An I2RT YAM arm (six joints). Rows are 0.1 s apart.
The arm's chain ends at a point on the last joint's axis. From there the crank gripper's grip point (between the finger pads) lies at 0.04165 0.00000 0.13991 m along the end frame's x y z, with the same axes.
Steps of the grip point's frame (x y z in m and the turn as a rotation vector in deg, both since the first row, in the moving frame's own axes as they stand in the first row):
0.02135 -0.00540 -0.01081 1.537 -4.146 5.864
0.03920 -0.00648 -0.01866 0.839 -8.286 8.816
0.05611 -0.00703 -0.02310 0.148 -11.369 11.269
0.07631 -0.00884 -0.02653 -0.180 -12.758 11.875
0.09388 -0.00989 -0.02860 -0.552 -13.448 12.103
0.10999 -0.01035 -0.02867 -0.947 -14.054 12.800
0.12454 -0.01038 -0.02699 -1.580 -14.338 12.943
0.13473 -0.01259 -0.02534 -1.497 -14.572 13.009
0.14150 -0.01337 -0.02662 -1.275 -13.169 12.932
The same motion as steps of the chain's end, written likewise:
0.03158 -0.00535 -0.01346 1.537 -4.146 5.864
0.06005 -0.00921 -0.02321 0.839 -8.286 8.816
0.08509 -0.01204 -0.02853 0.148 -11.369 11.269
0.10894 -0.01458 -0.03221 -0.180 -12.758 11.875
0.12838 -0.01648 -0.03434 -0.552 -13.448 12.103
0.14621 -0.01804 -0.03443 -0.947 -14.054 12.800
0.16166 -0.01962 -0.03269 -1.580 -14.338 12.943
0.17243 -0.02158 -0.03108 -1.497 -14.572 13.009
0.17559 -0.02218 -0.03223 -1.275 -13.169 12.932

